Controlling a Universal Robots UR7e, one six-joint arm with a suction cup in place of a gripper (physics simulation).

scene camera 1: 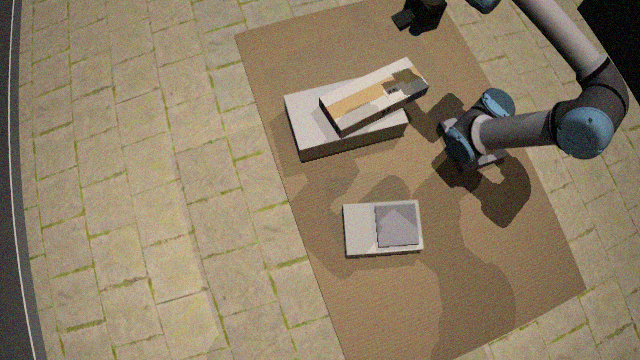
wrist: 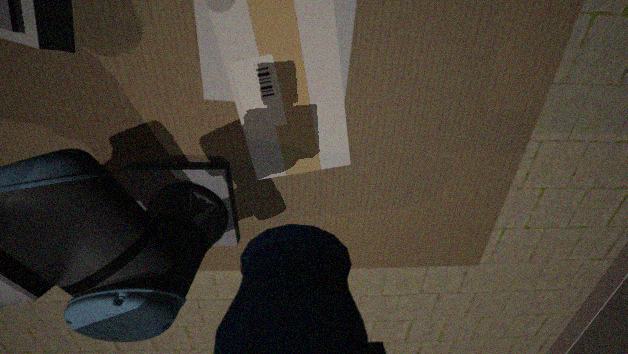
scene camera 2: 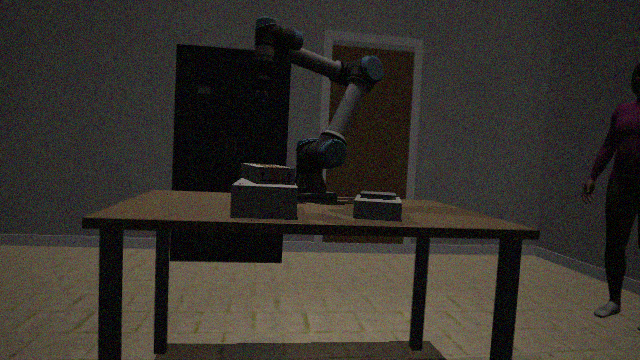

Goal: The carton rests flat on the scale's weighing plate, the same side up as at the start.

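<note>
There's my suction cup [wrist: 295,285], and a carton [wrist: 284,71] is visible too. I can also see a large white box [scene camera 1: 314,136]. As for the scale, I see it at [scene camera 1: 380,228] and again at [scene camera 2: 372,205].
</note>
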